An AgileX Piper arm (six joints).
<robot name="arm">
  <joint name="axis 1" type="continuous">
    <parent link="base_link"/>
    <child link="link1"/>
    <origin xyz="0 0 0.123" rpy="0 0 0"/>
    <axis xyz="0 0 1"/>
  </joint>
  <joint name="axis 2" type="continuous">
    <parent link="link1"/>
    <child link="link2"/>
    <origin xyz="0 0 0" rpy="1.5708 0 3.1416"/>
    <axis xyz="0 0 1"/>
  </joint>
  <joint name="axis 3" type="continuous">
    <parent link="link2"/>
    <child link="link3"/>
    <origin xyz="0.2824 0.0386 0" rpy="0 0 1.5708"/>
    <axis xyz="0 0 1"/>
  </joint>
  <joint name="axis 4" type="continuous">
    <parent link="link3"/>
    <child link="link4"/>
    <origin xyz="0.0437 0.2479 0" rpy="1.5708 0 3.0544"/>
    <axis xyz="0 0 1"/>
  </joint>
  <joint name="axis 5" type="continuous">
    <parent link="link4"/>
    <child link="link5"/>
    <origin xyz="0 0 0" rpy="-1.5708 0 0"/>
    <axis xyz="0 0 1"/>
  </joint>
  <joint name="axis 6" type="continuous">
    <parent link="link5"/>
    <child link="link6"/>
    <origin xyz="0 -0.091 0" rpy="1.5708 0 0"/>
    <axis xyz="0 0 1"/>
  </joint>
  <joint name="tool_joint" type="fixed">
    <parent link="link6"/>
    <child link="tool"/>
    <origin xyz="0 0 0" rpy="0 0 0"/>
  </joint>
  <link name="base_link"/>
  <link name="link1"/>
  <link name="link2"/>
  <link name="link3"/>
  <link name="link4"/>
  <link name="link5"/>
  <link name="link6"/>
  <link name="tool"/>
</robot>
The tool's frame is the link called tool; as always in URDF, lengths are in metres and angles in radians. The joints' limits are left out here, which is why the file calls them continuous.
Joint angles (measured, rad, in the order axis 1, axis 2, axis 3, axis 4, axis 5, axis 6), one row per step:
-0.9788, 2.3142, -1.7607, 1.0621, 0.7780, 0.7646
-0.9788, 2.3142, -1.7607, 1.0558, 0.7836, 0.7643
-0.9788, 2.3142, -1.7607, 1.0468, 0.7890, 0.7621
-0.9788, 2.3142, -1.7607, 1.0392, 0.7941, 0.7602
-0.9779, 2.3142, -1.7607, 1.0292, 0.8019, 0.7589
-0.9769, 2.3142, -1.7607, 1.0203, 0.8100, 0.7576
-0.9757, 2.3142, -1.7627, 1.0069, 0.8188, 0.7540
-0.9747, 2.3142, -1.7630, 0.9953, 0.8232, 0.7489
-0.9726, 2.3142, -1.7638, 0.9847, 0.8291, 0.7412
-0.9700, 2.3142, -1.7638, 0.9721, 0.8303, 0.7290
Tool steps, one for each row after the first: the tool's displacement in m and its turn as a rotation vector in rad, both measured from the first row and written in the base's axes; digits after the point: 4 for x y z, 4 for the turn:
-0.0002, 0.0005, -0.0003, 0.0001, 0.0044, 0.0074
-0.0005, 0.0010, -0.0008, -0.0027, 0.0109, 0.0170
-0.0008, 0.0015, -0.0011, -0.0047, 0.0164, 0.0256
-0.0009, 0.0026, -0.0016, -0.0057, 0.0236, 0.0378
-0.0008, 0.0036, -0.0021, -0.0059, 0.0300, 0.0498
-0.0008, 0.0046, -0.0022, -0.0113, 0.0388, 0.0660
-0.0009, 0.0053, -0.0027, -0.0183, 0.0474, 0.0788
-0.0005, 0.0064, -0.0030, -0.0262, 0.0550, 0.0950
-0.0001, 0.0073, -0.0036, -0.0408, 0.0648, 0.1120

